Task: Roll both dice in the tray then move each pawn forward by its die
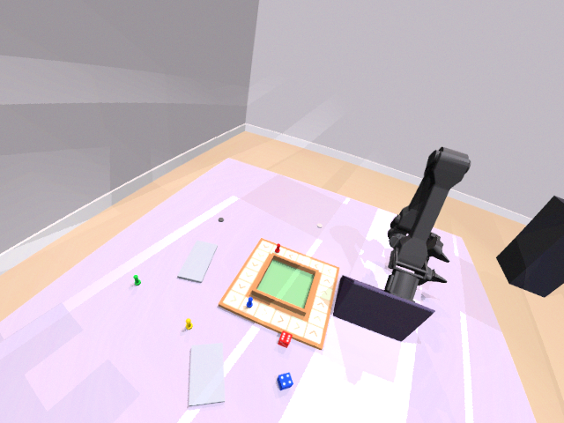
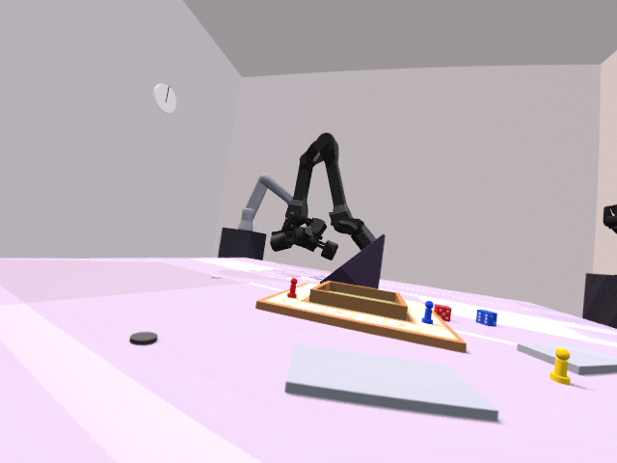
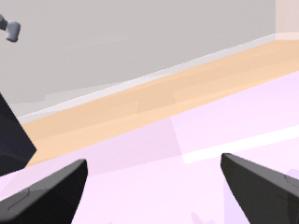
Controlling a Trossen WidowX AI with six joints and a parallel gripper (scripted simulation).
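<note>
My gripper tip is now 54 cm short of the red pawn, 11 cm to the right of it and 8 cm above it. Also, from my gripper tip: blue pawn 53 cm ahead, 33 cm to the left, 8 cm below; yellow pawn 63 cm ahead, 45 cm to the left, 9 cm below; green tray 47 cm ahead, 22 cm to the left, 10 cm below.
</note>
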